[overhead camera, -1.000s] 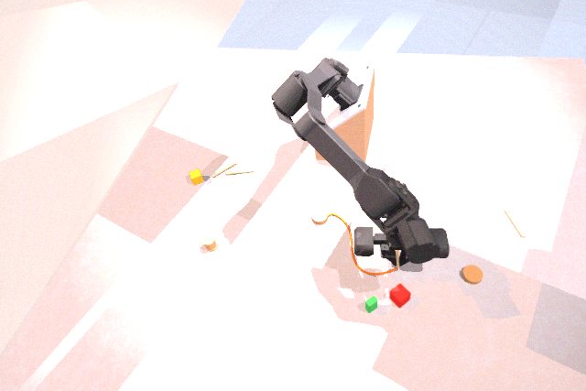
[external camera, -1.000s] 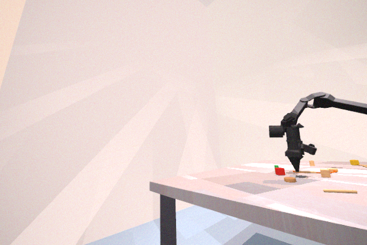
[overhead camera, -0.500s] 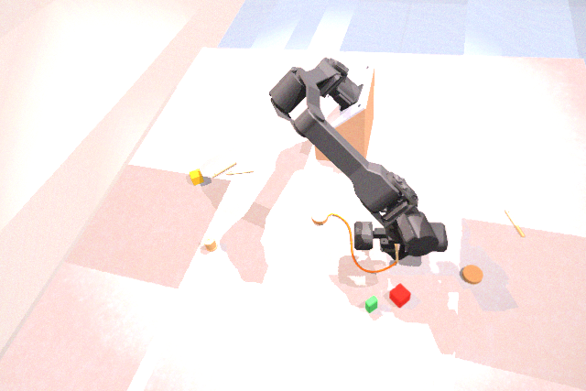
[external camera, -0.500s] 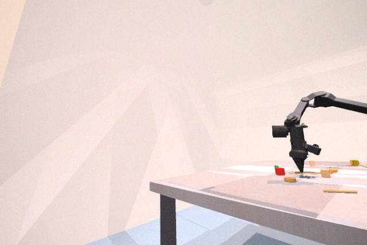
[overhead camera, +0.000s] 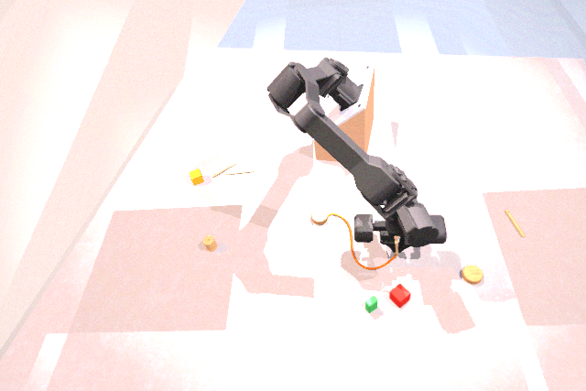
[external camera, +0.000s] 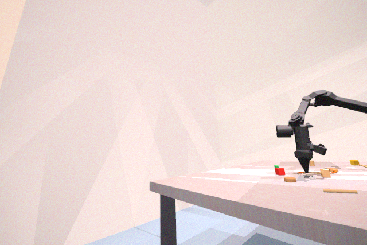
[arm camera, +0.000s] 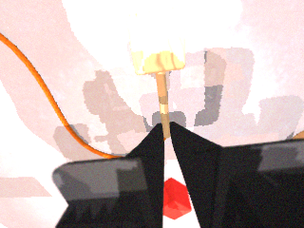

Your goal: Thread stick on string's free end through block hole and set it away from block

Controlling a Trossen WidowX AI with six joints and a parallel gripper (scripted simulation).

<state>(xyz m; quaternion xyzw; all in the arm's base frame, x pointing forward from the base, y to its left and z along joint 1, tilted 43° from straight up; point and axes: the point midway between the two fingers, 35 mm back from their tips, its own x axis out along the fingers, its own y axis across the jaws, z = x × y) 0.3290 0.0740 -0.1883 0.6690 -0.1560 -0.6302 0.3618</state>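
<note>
Right now my gripper tip is 6 cm past the wooden block and 2 cm to the left of it. The rest, counted from my gripper tip: round disc (16 cm to the left, 1 cm below, 1 cm ahead); red cube (10 cm ahead, 3 cm to the left); green block (14 cm ahead, 2 cm to the right).
</note>
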